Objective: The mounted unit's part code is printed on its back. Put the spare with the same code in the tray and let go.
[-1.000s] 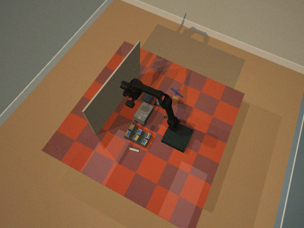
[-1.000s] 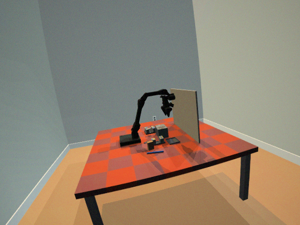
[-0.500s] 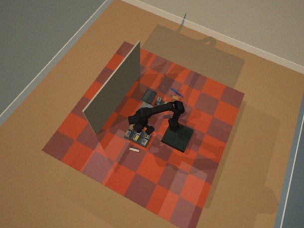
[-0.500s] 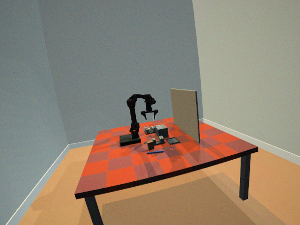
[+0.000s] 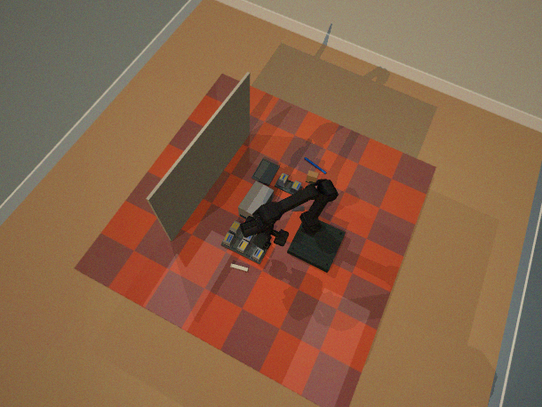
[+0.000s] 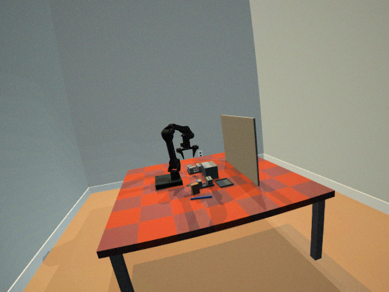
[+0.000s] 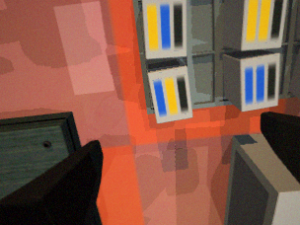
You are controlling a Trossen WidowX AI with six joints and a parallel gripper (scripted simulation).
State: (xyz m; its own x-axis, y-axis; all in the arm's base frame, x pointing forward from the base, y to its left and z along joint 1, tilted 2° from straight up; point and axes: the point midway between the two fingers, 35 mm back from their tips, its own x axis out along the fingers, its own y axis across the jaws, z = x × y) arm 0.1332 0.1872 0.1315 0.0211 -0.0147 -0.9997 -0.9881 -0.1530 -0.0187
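Now: gripper tip 1 cm short of the tan spare block, 1 cm to the left of it and 9 cm above it. Round my gripper tip: grey tray 21 cm ahead, 34 cm to the right, 13 cm below; grey panel 39 cm ahead, 14 cm to the right, 9 cm above; grey mounted unit 14 cm ahead, 14 cm to the right, 8 cm below.
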